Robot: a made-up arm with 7 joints.
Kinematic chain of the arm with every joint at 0, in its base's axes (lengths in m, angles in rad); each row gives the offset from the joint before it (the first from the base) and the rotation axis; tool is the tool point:
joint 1: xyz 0 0 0.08 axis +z
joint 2: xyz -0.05 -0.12 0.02 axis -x
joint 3: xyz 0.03 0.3 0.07 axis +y
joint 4: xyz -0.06 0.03 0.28 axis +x
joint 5: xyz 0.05 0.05 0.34 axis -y
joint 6: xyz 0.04 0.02 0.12 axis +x
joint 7: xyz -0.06 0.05 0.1 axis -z
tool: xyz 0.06 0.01 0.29
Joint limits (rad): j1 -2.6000..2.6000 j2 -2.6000..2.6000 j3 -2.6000..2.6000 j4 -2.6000..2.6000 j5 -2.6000..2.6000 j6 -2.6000..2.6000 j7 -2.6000..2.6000
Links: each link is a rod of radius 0.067 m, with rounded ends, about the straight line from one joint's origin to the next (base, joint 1, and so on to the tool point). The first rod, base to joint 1, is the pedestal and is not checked.
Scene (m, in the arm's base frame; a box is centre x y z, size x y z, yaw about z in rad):
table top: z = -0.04
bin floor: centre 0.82 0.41 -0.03 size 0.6 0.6 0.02 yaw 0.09
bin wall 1: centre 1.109 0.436 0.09 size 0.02 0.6 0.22 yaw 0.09
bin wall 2: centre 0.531 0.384 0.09 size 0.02 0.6 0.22 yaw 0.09
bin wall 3: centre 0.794 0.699 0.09 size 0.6 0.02 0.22 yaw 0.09
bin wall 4: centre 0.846 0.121 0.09 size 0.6 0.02 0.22 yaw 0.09
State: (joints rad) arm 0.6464 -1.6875 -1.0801 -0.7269 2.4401 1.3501 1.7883
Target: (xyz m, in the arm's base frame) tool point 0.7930 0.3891 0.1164
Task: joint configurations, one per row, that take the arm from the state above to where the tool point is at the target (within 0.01 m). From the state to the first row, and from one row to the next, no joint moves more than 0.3 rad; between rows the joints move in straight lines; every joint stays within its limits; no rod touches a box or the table.
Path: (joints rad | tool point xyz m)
1: 0.9322 -1.6634 -0.8649 -0.7341 2.4714 1.4170 1.8038 | 0.1026 -0.7809 0.2848
2: 1.2180 -1.6393 -0.6497 -0.7413 2.5028 1.4839 1.8193 | 0.4721 -0.6785 0.2985
3: 1.5039 -1.6152 -0.4345 -0.7485 2.5341 1.5509 1.8348 | 0.7557 -0.4020 0.3221
4: 1.7897 -1.5912 -0.2193 -0.7557 2.5655 1.6178 1.8503 | 0.8749 -0.0145 0.3535
5: 2.0755 -1.5671 -0.0041 -0.7628 2.5968 1.6847 1.8659 | 0.7930 0.3891 0.3904
6: 2.0873 -1.8298 0.0050 -0.6231 2.6000 1.5989 1.8752 | 0.7930 0.3891 0.1164

